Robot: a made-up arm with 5 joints.
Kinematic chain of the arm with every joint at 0, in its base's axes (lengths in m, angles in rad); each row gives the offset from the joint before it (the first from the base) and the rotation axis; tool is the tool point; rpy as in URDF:
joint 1: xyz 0.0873 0 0.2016 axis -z
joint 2: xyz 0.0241 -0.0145 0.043 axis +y
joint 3: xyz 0.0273 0 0.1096 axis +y
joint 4: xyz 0.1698 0 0.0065 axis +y
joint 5: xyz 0.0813 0.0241 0 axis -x
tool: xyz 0 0 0 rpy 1.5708 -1.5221 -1.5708
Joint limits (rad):
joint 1: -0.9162..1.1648
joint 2: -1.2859..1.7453
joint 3: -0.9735..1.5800
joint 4: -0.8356..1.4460
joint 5: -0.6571..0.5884
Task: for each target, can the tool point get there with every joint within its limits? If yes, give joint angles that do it. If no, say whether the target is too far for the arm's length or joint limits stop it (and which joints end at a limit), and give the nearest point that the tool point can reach.
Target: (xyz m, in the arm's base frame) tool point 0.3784 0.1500 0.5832
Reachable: no: too far | nearest point 0.3228 0.1214 0.5134 | short by 0.094 m
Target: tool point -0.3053 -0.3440 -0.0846
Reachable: no: too far | nearest point 0.0096 -0.0681 0.0979 | short by 0.457 m
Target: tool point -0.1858 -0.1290 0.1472
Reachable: no: joint limits stop it (at a limit: joint 2) | nearest point -0.0235 -0.0523 0.1687 | short by 0.181 m
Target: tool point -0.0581 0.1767 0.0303
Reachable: no: joint limits stop it (at a limit: joint 2) | nearest point 0.0237 0.0773 0.0910 | short by 0.142 m
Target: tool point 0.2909 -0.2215 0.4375
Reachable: yes | joints 0.8595 0.1981 -0.3939 -0.4883 -0.4724
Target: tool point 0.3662 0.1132 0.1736
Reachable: yes | joints -0.3537 0.5519 0.0111 0.3620 0.3522
